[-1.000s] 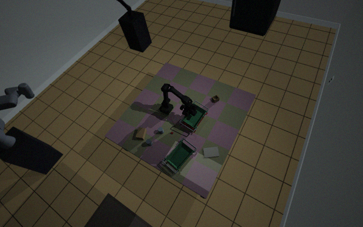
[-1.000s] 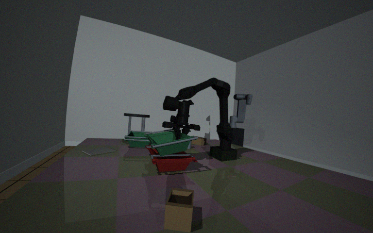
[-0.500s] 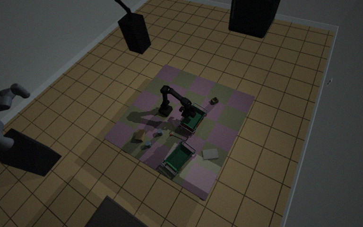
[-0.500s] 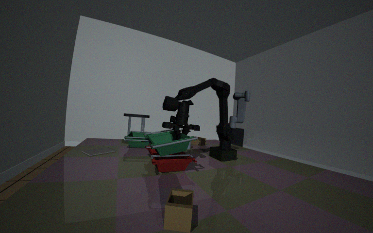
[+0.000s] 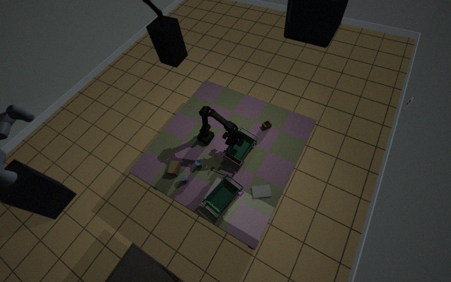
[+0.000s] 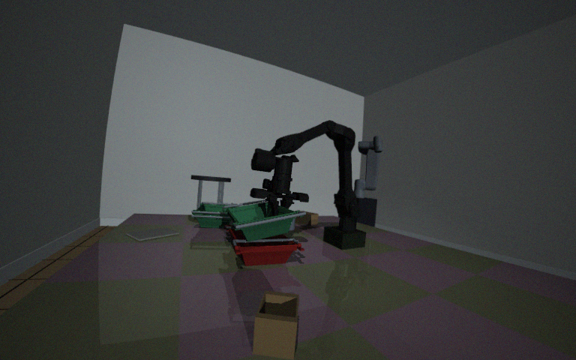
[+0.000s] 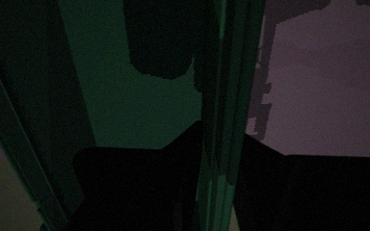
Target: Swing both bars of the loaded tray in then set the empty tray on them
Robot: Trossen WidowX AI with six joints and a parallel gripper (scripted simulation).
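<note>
Right now my gripper tip is 7 cm short of the green tray, 1 cm to the left of it and 2 cm below it. Also, from my gripper tip: tan open box: 16 cm ahead, 36 cm to the left, 8 cm below.
</note>
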